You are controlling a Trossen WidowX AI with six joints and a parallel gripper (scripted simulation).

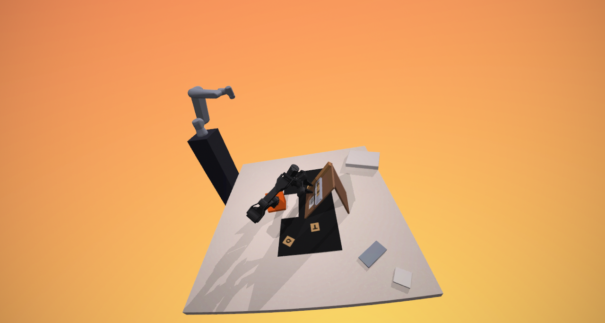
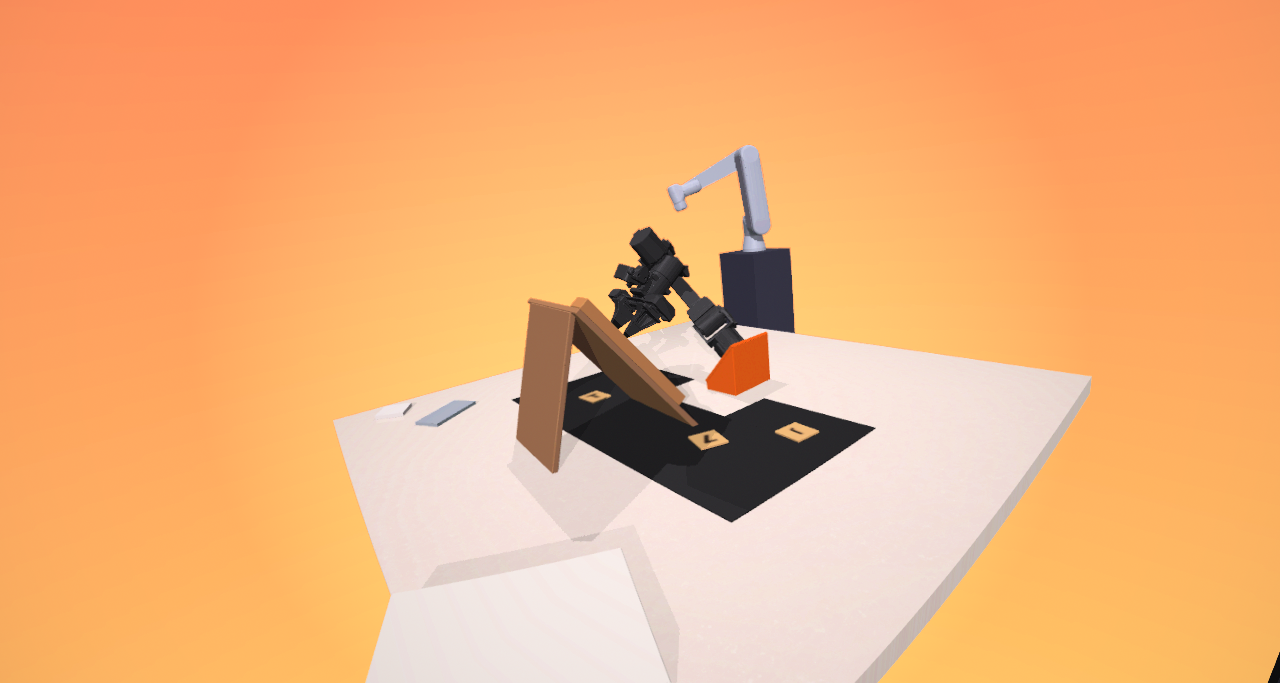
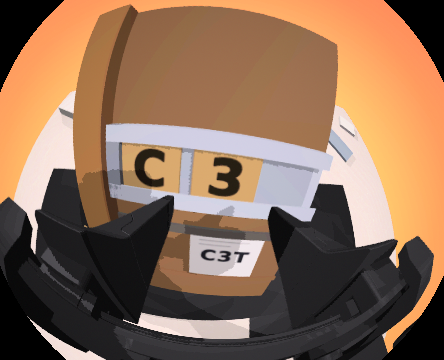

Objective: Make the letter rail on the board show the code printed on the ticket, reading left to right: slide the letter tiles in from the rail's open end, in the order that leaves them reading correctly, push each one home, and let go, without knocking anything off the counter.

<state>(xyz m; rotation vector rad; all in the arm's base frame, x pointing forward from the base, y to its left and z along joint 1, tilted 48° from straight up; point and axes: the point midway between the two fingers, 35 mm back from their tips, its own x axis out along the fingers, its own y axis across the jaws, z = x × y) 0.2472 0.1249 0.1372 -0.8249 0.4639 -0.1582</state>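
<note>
Right now the white ticket is 100 mm below my gripper tip, 20 mm to the right of it and 20 mm behind it. Round my gripper tip: black mat: 180 mm below, 100 mm behind, 40 mm to the left; then grey slab: 340 mm to the right, 330 mm ahead, 180 mm below; then white block: 510 mm to the left, 410 mm ahead, 170 mm below.
</note>
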